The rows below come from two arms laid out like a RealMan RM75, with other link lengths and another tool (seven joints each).
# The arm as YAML. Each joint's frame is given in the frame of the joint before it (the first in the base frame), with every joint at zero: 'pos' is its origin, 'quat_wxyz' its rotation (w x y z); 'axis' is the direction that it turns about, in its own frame. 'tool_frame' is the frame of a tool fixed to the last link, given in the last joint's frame.
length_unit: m
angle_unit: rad
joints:
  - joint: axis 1
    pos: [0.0, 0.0, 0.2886]
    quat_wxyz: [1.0, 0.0, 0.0, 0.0]
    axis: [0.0, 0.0, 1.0]
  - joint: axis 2
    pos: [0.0, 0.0, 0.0]
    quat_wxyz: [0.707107, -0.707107, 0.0, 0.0]
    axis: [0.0, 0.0, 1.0]
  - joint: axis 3
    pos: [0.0, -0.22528, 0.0]
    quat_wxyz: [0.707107, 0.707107, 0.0, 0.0]
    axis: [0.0, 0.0, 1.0]
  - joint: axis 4
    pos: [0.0, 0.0, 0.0]
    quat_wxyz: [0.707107, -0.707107, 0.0, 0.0]
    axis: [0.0, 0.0, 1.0]
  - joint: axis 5
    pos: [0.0, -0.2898, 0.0]
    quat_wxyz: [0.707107, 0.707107, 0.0, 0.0]
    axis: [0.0, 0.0, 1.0]
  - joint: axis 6
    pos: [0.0, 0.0, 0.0]
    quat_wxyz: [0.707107, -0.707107, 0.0, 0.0]
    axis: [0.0, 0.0, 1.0]
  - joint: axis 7
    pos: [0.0, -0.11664, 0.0]
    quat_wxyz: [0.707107, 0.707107, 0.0, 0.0]
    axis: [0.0, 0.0, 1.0]
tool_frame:
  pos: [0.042, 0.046, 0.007]
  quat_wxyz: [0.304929, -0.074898, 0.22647, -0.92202]
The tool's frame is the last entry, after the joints.
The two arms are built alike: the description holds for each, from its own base.
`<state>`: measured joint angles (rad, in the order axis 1, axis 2, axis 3, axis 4, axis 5, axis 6, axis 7); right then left.
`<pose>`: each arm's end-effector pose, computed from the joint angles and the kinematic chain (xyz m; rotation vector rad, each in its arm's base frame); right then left.
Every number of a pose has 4 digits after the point. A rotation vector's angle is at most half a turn.
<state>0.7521 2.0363 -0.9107 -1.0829 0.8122 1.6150 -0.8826 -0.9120 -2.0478 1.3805 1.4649 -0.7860 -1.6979 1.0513</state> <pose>0.1534 0.3842 0.1322 1.8322 2.1943 0.8323 0.0739 0.3436 0.0843 -1.2655 -2.6783 -0.7800</pose>
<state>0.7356 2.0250 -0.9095 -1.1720 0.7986 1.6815 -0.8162 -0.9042 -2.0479 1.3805 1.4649 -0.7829 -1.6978 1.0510</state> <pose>0.1440 0.3766 0.1532 1.8370 2.1521 0.8508 0.0709 0.3445 0.0842 -1.2530 -2.6787 -0.7798</pose>
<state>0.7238 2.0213 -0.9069 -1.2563 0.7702 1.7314 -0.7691 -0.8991 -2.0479 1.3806 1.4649 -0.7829 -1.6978 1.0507</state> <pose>0.1358 0.3697 0.1696 1.8253 2.1146 0.8948 0.0692 0.3448 0.0842 -1.2453 -2.6809 -0.7792</pose>
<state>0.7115 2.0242 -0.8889 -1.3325 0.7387 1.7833 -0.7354 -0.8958 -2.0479 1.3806 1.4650 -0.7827 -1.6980 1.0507</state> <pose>0.1311 0.3611 0.1847 1.8254 2.0758 0.9315 0.0680 0.3450 0.0842 -1.2406 -2.6820 -0.7786</pose>
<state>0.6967 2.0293 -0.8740 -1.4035 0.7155 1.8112 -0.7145 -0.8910 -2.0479 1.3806 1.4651 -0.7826 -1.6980 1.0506</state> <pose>0.1277 0.3543 0.1967 1.8285 2.0508 0.9858 0.0664 0.3453 0.0842 -1.2337 -2.6839 -0.7781</pose>
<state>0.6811 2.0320 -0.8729 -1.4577 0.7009 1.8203 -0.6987 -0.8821 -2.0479 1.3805 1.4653 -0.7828 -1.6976 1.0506</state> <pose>0.1252 0.3496 0.2039 1.8282 2.0315 1.0374 0.0634 0.3459 0.0842 -1.2211 -2.6876 -0.7778</pose>
